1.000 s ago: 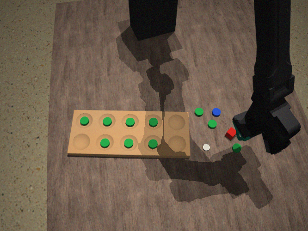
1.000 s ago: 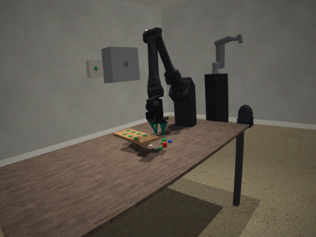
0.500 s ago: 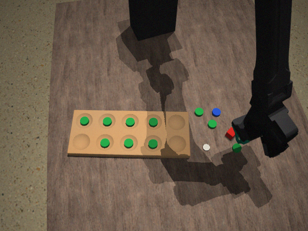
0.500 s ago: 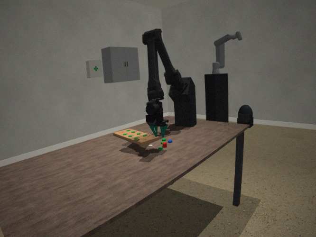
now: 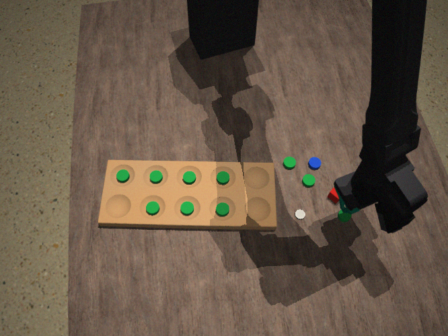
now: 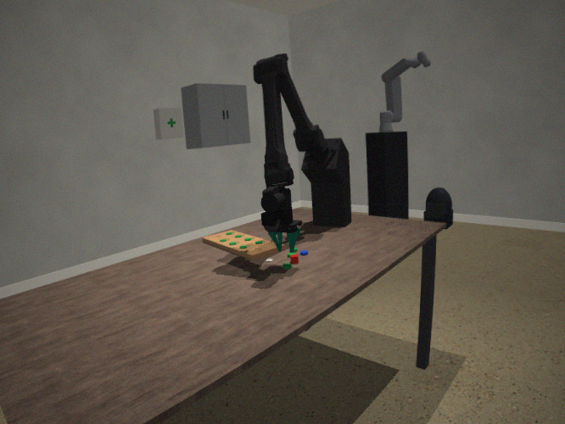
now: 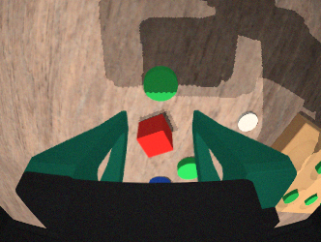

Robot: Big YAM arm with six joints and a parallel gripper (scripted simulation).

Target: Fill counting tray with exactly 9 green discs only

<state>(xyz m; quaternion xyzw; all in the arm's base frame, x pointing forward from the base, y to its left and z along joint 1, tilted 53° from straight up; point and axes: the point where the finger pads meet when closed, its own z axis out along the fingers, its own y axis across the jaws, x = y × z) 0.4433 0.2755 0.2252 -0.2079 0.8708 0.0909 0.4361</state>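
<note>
Now: the red cube 5 cm below my hand, 4 cm behind it and 3 cm to the right of it. From my hand the other things lie so: white disc (10 cm to the right, 6 cm below, 2 cm ahead); counting tray (34 cm to the right, 5 cm below, 5 cm ahead); blue disc (11 cm behind, 9 cm to the right, 6 cm below).
</note>
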